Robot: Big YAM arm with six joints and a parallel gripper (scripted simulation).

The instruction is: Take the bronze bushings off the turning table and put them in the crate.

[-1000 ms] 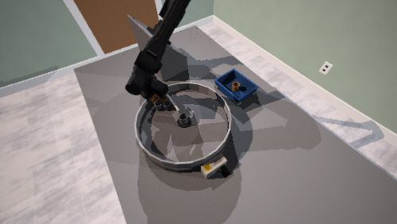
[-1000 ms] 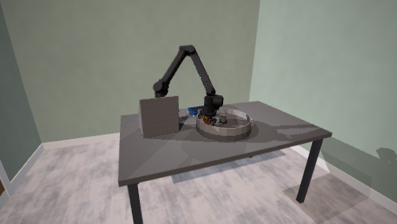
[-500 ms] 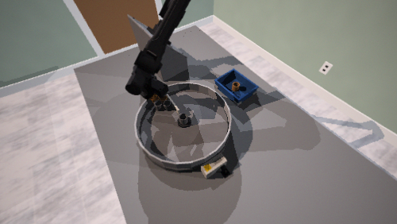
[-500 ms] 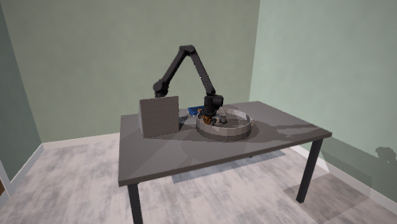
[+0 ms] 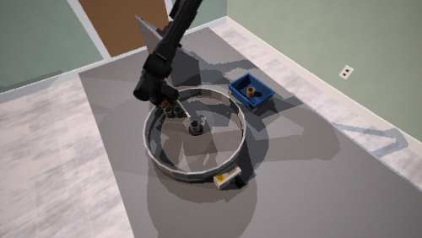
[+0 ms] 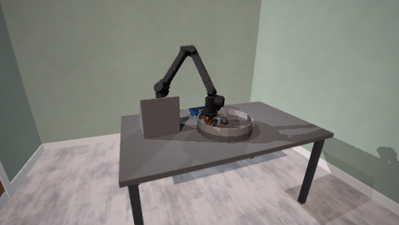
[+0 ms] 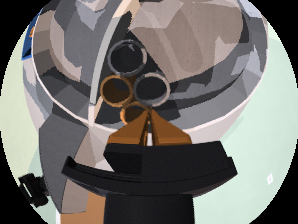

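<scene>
Right now my hand is 13 cm short of the blue crate, 42 cm to the right of it and 7 cm above it. Also, from my hand: round turning table (17 cm ahead, 6 cm to the left, 4 cm below).
</scene>
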